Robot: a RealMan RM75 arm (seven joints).
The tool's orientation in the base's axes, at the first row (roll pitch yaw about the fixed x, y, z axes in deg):
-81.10, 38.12, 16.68
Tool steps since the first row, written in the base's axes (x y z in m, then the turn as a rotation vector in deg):
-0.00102, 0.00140, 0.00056, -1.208, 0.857, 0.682
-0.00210, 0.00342, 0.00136, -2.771, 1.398, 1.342
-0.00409, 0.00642, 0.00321, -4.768, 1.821, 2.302
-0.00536, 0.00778, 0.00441, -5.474, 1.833, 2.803
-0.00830, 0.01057, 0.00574, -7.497, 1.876, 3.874
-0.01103, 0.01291, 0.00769, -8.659, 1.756, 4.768
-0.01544, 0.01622, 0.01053, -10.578, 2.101, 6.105
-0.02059, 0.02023, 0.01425, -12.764, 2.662, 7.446
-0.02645, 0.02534, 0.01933, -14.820, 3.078, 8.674
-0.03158, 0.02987, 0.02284, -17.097, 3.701, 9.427
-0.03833, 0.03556, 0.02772, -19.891, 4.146, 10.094
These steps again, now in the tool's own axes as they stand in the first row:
-0.00080, 0.00017, 0.00163, -1.138, 0.206, 1.150
-0.00165, 0.00017, 0.00390, -2.601, 0.661, 2.057
-0.00361, -0.00010, 0.00743, -4.603, 1.159, 2.969
-0.00500, -0.00027, 0.00914, -5.442, 1.213, 3.178
-0.00741, 0.00047, 0.01259, -7.618, 1.651, 3.738
-0.01014, 0.00061, 0.01563, -9.072, 1.690, 3.954
-0.01447, 0.00109, 0.02004, -11.266, 1.848, 4.821
-0.01975, 0.00132, 0.02539, -13.615, 2.165, 5.950
-0.02614, 0.00092, 0.03211, -15.828, 2.492, 6.900
-0.03115, 0.00130, 0.03793, -17.868, 3.321, 8.036
-0.03797, 0.00159, 0.04536, -20.285, 4.547, 9.087

